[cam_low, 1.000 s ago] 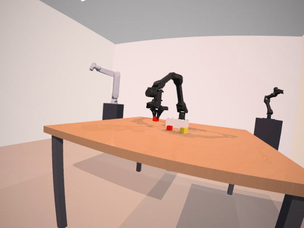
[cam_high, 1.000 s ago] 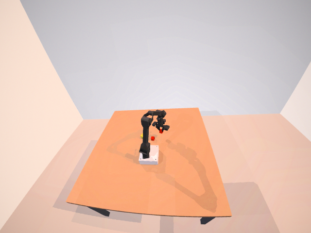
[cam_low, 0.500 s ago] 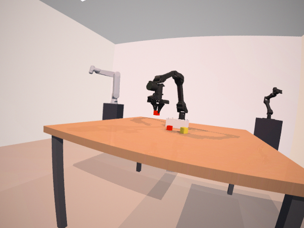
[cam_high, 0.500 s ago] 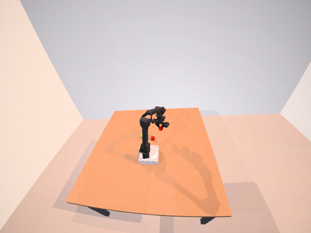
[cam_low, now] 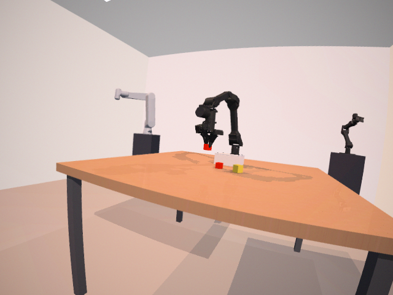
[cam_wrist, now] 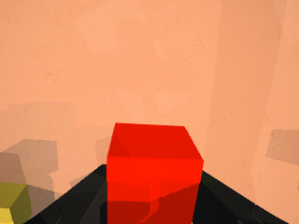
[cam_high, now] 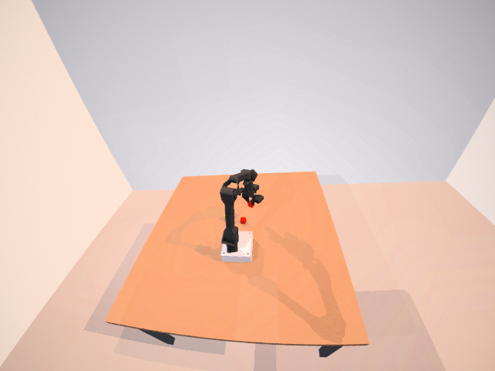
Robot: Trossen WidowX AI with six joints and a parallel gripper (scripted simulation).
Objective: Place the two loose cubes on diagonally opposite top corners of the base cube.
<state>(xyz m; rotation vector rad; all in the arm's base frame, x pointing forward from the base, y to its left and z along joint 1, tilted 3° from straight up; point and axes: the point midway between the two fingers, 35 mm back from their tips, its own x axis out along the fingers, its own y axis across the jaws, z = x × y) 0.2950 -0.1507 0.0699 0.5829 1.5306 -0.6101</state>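
My gripper tip is now 1 cm short of the yellow cube, 18 cm to the right of it and 10 cm above it. Also, from my gripper tip: red cube right at my gripper tip.
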